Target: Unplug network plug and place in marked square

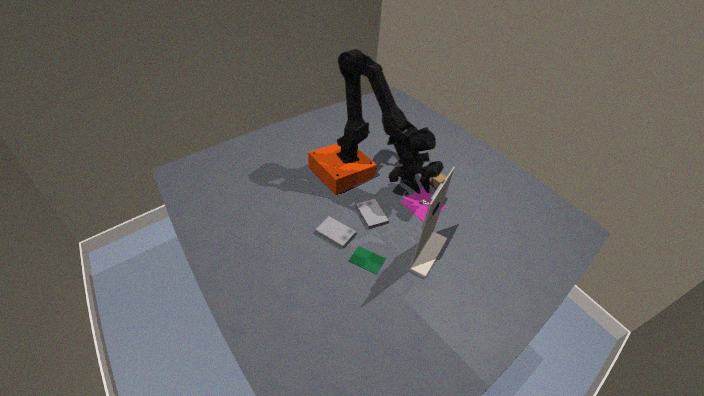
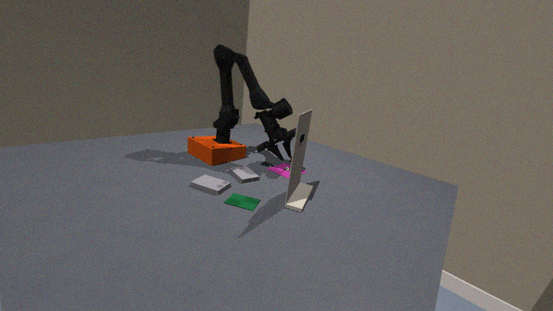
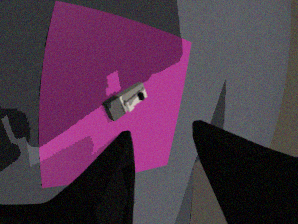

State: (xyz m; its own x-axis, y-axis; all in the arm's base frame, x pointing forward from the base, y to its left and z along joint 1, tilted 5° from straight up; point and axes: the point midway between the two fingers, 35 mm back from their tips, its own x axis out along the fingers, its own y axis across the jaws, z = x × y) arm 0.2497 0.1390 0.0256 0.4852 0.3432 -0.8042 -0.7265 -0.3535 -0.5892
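Now: gripper tip 1 cm short of the pale plug, 1 cm to the right of it and 4 cm above it. Also, from my gripper tip: pale upright panel: 18 cm ahead, 13 cm to the right, 8 cm above; then small tan cube: 6 cm behind, 13 cm to the left, 4 cm below; then magenta square: 1 cm ahead, 5 cm below.
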